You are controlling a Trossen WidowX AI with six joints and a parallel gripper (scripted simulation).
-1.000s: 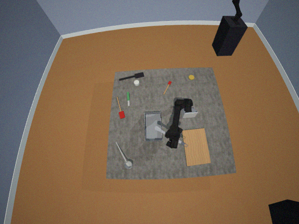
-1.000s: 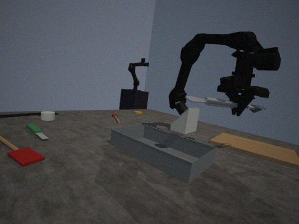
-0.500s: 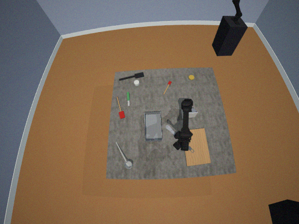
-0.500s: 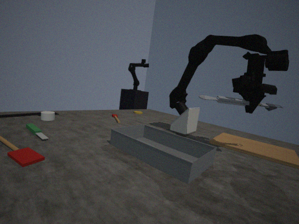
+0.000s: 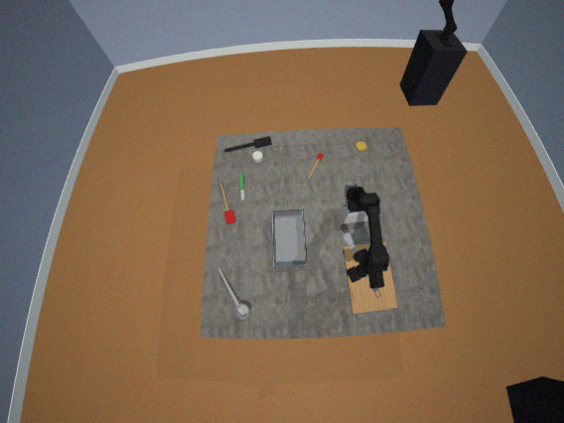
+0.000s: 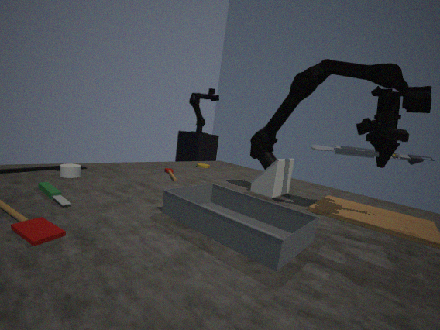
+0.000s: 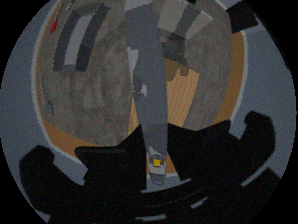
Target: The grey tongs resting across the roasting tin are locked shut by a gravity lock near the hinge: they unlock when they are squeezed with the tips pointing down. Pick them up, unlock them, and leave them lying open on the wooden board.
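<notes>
Now: gripper tip 7 cm past the wooden board, 1 cm to the right of it and 16 cm above it. From my gripper tip the other things lie so: green-handled tool (59 cm ahead, 60 cm to the right, 16 cm below); then red spatula (69 cm ahead, 49 cm to the right, 16 cm below); then grey roasting tin (34 cm ahead, 24 cm to the right, 14 cm below).
</notes>
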